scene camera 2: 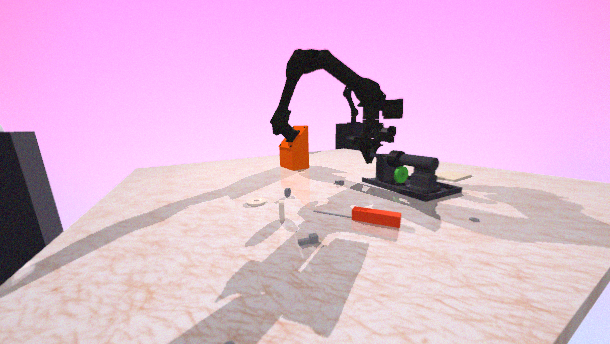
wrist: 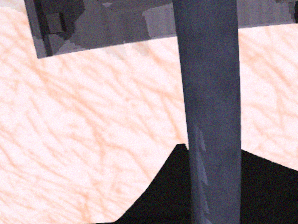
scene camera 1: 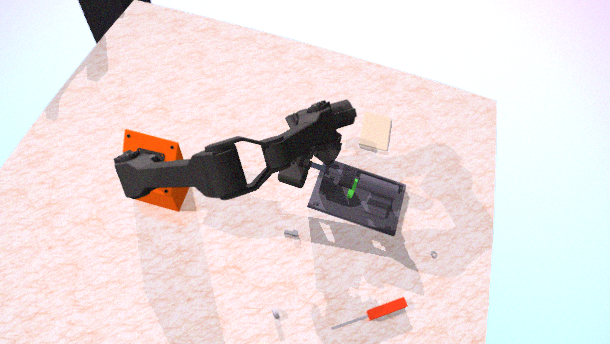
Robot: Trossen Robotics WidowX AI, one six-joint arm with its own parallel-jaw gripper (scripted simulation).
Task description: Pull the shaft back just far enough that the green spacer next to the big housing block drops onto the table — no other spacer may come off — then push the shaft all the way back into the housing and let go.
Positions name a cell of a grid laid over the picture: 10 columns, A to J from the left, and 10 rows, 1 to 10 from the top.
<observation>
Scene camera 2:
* my gripper: G5
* red-handled screwdriver: G7
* housing block: G6
</observation>
